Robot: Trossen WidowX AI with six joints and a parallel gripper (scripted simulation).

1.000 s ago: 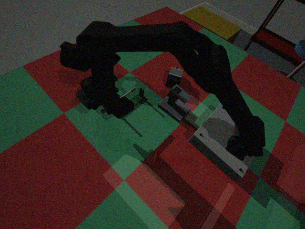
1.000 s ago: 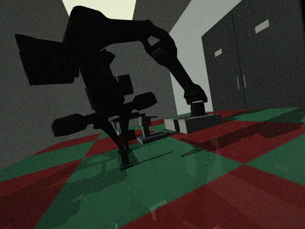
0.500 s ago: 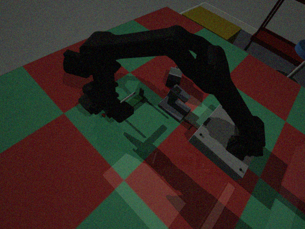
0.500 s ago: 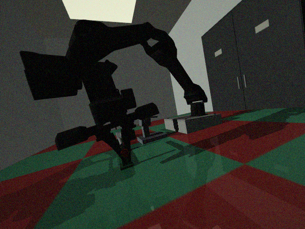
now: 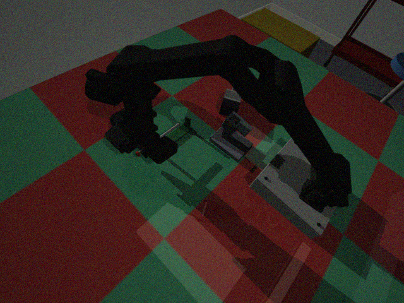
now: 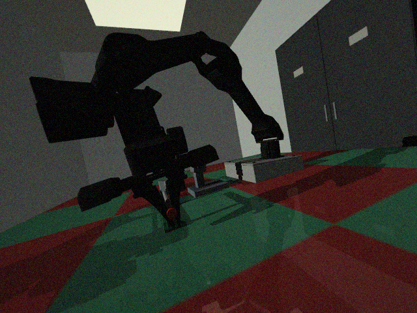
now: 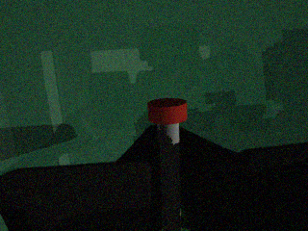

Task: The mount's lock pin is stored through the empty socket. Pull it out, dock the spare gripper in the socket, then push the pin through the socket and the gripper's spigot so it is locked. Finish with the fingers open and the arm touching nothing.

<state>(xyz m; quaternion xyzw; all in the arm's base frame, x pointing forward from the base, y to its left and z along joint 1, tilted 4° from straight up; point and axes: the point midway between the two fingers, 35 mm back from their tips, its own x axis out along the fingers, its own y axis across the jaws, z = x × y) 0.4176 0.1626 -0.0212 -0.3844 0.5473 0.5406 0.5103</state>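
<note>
Right now my gripper tip is 100 mm to the left of the narrow green rack and 10 mm past it. From my gripper tip the other things lie so: socket 200 mm to the right, 150 mm behind, 30 mm above; then spare gripper 340 mm to the right, 70 mm behind.
</note>
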